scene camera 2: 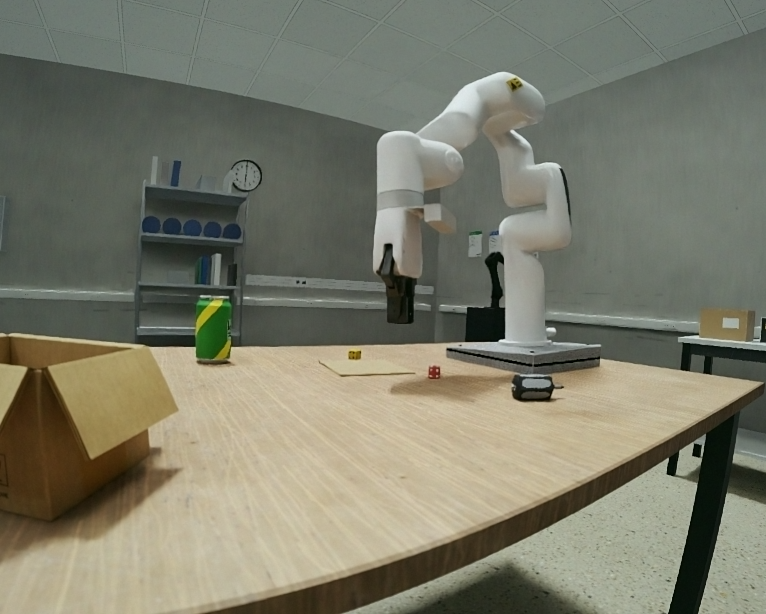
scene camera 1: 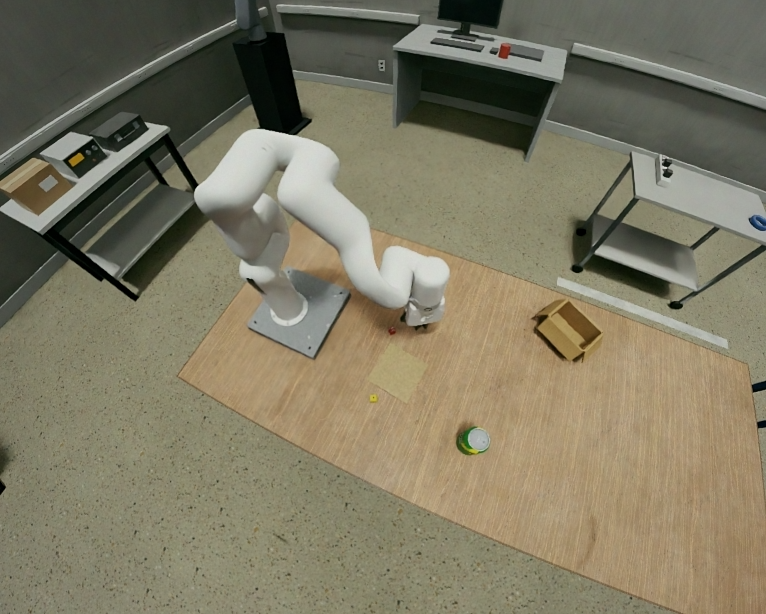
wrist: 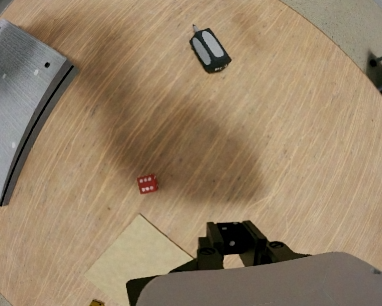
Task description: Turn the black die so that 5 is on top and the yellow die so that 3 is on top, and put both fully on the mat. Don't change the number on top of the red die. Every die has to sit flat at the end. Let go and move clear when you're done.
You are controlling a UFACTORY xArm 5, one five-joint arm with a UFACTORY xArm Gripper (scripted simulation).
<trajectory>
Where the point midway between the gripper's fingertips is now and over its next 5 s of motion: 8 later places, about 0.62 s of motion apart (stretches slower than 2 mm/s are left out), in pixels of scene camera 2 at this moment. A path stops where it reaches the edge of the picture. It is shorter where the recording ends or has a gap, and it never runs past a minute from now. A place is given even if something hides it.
My gripper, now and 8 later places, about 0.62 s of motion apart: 400, 323; 399, 324; 398, 325; 398, 326; 398, 325; 397, 322; 397, 320; 395, 329; 393, 363
</trajectory>
